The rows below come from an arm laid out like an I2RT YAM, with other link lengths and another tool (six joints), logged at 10 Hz.
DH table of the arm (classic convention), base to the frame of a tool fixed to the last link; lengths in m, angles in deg. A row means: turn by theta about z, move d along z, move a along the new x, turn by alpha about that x. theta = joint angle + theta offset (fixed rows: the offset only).
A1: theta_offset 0; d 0.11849; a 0.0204; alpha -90
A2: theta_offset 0; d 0; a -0.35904; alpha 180
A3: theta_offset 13.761; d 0; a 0.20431; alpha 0
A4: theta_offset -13.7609; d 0.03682; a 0.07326; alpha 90
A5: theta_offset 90; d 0.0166; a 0; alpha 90
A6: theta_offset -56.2; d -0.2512; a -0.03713; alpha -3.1
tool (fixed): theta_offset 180; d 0.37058; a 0; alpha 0
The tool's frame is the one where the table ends.
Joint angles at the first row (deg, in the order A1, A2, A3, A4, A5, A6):
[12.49, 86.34, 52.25, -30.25, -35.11, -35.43]
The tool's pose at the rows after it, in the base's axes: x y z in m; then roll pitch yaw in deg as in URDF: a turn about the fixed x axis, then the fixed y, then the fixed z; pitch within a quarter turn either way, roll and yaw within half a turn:
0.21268 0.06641 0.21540 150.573 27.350 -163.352
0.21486 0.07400 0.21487 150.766 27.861 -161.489
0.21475 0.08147 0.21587 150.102 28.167 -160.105
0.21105 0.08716 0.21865 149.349 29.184 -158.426
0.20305 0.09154 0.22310 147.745 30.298 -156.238
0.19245 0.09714 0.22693 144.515 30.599 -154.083
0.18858 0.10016 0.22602 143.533 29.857 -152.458
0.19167 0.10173 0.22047 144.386 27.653 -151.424
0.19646 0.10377 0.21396 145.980 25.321 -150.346
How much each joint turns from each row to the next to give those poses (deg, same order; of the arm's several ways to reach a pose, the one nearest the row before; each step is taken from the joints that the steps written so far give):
[2.07, 0.08, -0.45, 1.00, 1.64, -0.59]
[1.80, 0.50, 0.24, 0.75, 0.15, -0.06]
[1.48, 0.23, 0.30, 0.27, -0.63, 0.10]
[1.23, -0.69, -0.13, 0.16, -0.99, -0.49]
[0.82, -1.17, -0.19, -0.85, -2.30, -1.53]
[0.66, -0.63, -0.12, -1.66, -3.92, -1.94]
[0.63, 0.56, 0.17, -1.33, -1.34, -1.34]
[0.60, 2.01, 0.72, -1.21, 0.90, -0.58]
[0.90, 2.21, 0.87, -0.89, 1.78, -0.15]

